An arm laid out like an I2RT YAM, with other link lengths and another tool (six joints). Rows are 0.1 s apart.
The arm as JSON. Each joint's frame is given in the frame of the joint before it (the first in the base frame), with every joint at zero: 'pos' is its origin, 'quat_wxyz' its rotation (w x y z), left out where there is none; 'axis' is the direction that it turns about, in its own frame. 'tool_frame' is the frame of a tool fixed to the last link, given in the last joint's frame.
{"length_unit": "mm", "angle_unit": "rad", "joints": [
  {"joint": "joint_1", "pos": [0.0, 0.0, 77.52], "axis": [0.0, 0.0, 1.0]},
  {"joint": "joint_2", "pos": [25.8, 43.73, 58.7], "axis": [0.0, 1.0, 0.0]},
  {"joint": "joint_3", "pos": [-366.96, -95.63, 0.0], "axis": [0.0, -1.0, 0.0]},
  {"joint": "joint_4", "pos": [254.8, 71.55, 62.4], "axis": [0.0, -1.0, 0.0]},
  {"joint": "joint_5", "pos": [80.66, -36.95, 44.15], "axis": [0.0, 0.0, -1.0]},
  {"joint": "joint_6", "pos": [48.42, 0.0, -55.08], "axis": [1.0, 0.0, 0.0]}
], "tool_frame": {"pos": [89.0, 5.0, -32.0], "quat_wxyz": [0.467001, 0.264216, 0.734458, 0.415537]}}
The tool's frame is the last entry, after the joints.
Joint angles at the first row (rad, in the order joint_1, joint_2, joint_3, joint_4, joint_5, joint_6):
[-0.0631, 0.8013, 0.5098, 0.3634, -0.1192, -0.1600]
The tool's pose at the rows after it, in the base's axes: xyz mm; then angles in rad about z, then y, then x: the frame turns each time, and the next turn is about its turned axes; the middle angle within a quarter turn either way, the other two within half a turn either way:
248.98, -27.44, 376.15, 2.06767, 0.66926, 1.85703
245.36, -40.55, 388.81, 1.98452, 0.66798, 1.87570
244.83, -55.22, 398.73, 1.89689, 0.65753, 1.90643
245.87, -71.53, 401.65, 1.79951, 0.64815, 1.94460
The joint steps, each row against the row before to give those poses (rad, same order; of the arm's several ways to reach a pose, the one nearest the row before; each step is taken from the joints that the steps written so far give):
[-0.0001, -0.0103, 0.0737, -0.0931, 0.0740, -0.0130]
[0.0000, -0.0046, 0.0595, -0.0775, 0.0942, -0.0114]
[0.0001, 0.0164, 0.0603, -0.0698, 0.1065, -0.0046]
[0.0000, 0.0279, 0.0381, -0.0415, 0.1205, -0.0023]

